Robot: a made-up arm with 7 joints. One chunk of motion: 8 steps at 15 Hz.
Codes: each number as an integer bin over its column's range. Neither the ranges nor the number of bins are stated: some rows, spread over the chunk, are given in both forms.
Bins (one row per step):
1: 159 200 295 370 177 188
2: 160 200 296 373 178 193
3: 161 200 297 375 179 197
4: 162 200 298 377 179 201
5: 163 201 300 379 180 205
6: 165 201 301 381 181 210
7: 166 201 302 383 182 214
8: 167 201 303 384 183 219
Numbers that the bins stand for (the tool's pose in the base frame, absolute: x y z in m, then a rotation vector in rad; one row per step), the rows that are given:
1: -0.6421 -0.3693 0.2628 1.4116 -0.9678 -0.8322
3: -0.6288 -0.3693 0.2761 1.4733 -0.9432 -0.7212
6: -0.6022 -0.3626 0.3027 1.5473 -0.9185 -0.5610
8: -0.5888 -0.3626 0.3160 1.5842 -0.8938 -0.4500
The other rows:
2: -0.6354 -0.3693 0.2695 1.4486 -0.9555 -0.7705
4: -0.6221 -0.3693 0.2828 1.4979 -0.9432 -0.6719
5: -0.6155 -0.3626 0.2961 1.5226 -0.9308 -0.6226
7: -0.5955 -0.3626 0.3094 1.5719 -0.9062 -0.5116

